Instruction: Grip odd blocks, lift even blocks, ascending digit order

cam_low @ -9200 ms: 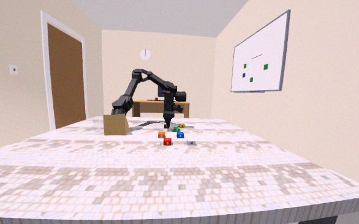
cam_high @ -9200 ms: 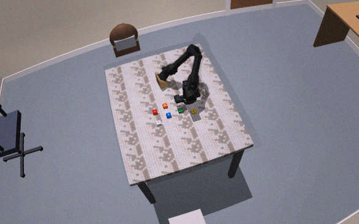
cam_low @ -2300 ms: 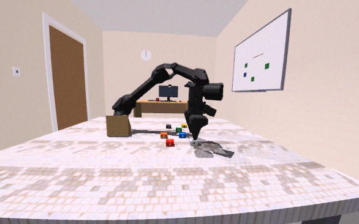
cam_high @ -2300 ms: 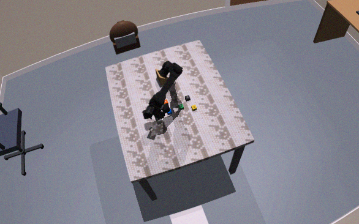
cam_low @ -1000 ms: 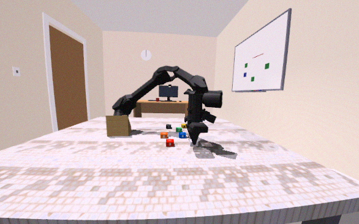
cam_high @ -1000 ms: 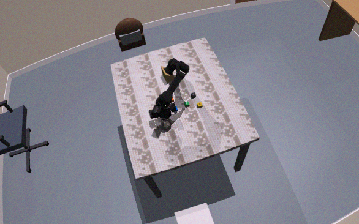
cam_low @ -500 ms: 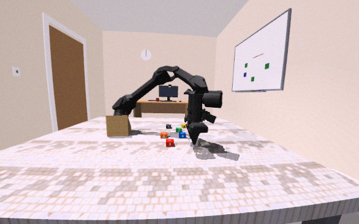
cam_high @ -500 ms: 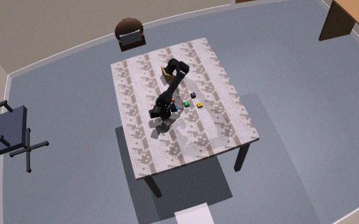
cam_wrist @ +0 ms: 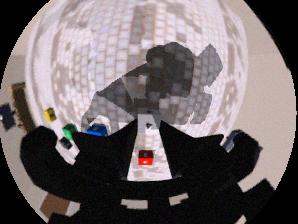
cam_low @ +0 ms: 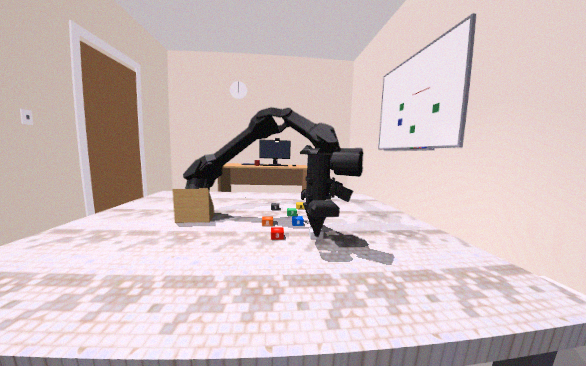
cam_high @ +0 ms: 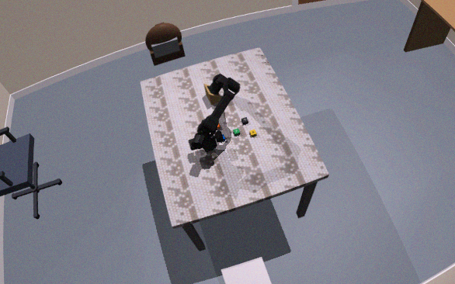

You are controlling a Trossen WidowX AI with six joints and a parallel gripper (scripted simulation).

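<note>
My gripper tip is now 120 mm past the orange block and 110 mm to the right of it. The rest, counted from my gripper tip: red block: 100 mm behind, 10 mm to the left; then white block: right at my gripper tip; then blue block: 20 mm behind, 100 mm to the left.
</note>
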